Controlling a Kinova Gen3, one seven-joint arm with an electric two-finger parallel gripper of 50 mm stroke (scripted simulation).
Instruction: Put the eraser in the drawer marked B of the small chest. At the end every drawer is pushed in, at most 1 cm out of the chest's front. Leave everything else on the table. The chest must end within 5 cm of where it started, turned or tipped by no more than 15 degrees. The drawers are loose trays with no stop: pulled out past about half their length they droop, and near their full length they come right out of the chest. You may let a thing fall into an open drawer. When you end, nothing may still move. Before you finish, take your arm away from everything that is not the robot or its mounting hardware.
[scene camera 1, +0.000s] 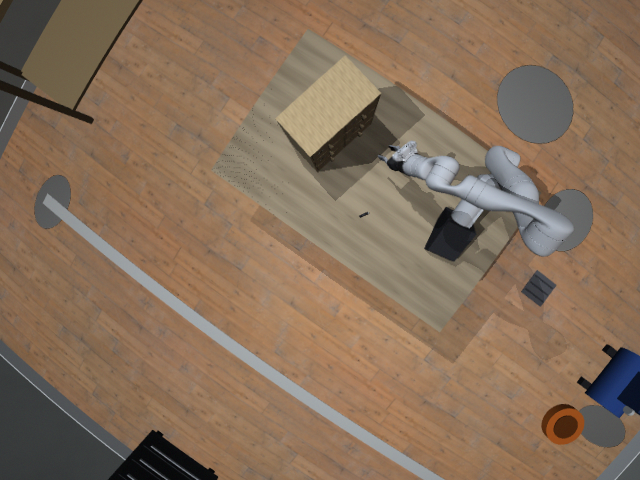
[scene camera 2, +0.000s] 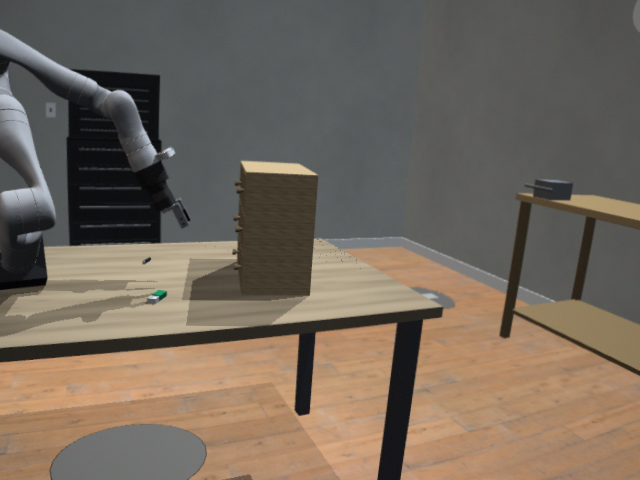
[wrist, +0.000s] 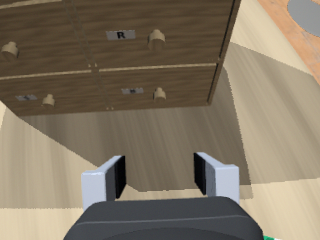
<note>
In view: the gripper (scene camera 2: 186, 224) and a wooden chest (scene camera 2: 279, 218).
The wooden chest shows as well in scene camera 1 (scene camera 1: 338, 96). The gripper also shows in the wrist view (wrist: 159, 168).
</note>
